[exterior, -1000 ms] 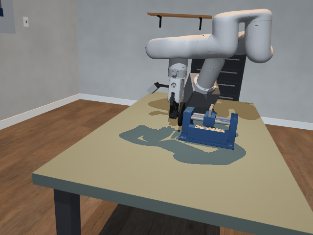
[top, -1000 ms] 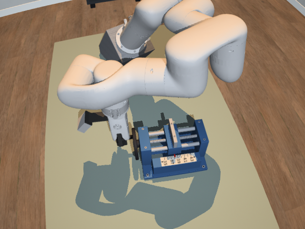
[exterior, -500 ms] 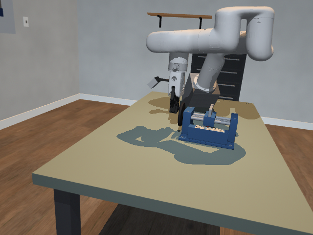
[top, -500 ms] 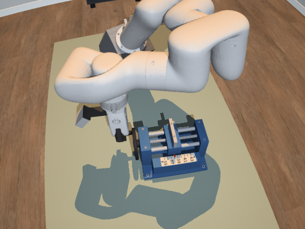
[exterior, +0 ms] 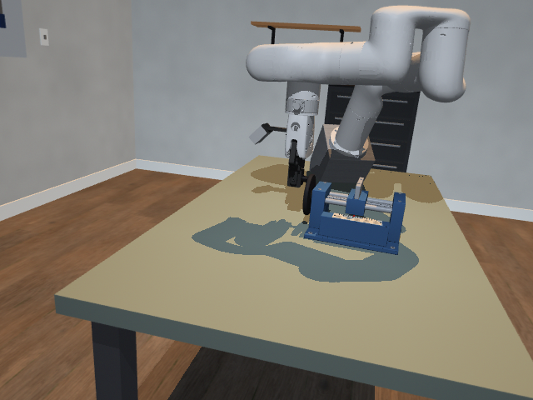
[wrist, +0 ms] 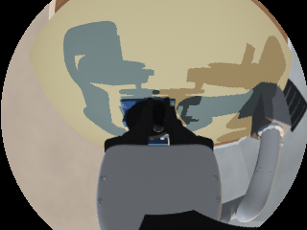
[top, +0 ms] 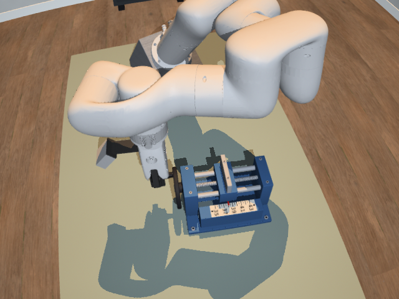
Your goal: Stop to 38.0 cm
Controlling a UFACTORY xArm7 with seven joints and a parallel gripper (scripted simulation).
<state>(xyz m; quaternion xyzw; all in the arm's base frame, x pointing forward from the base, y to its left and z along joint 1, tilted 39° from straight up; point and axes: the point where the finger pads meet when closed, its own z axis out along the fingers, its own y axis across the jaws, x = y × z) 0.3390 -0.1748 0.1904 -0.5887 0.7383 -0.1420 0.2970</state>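
Right now my hand is 2 cm to the right of the handwheel, 1 cm short of it and 1 cm above it. Also, from my hand: stop plate 14 cm to the left, 5 cm ahead, 2 cm below.
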